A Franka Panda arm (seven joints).
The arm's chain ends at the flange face. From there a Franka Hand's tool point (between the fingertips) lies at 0.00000 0.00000 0.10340 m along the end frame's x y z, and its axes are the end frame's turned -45 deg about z.
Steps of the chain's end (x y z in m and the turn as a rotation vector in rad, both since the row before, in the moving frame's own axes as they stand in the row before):
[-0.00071 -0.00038 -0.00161 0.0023 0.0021 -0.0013]
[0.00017 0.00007 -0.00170 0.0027 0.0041 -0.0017]
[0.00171 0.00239 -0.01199 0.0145 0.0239 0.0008]
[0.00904 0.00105 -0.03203 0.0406 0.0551 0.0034]
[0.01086 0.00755 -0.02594 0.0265 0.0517 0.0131]
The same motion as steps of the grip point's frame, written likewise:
[0.00009 -0.00079 -0.00161 0.0001 0.0031 -0.0013]
[0.00057 0.00027 -0.00170 -0.0010 0.0048 -0.0017]
[0.00233 0.00359 -0.01203 -0.0066 0.0272 0.0008]
[0.01264 0.00821 -0.03227 -0.0103 0.0677 0.0034]
[0.00804 0.01490 -0.02611 -0.0178 0.0553 0.0131]

